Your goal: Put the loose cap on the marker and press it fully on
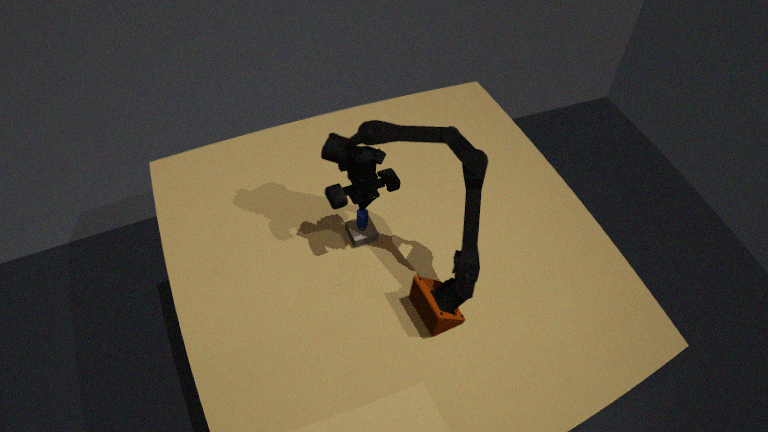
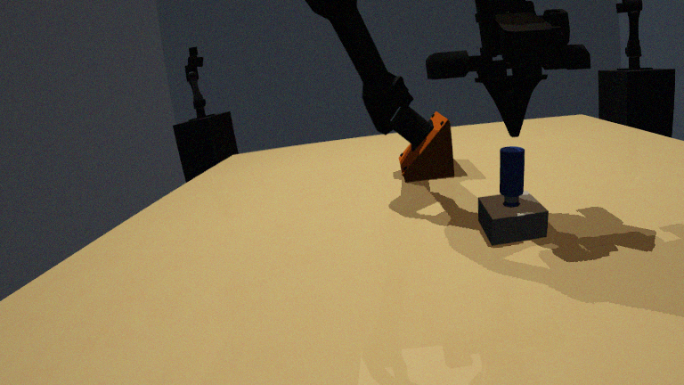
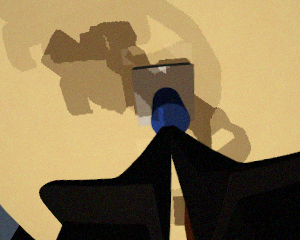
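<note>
Right now the blue marker cap is 40 mm below my gripper tip. Round my gripper tip: grey holder block (100 mm below).
</note>
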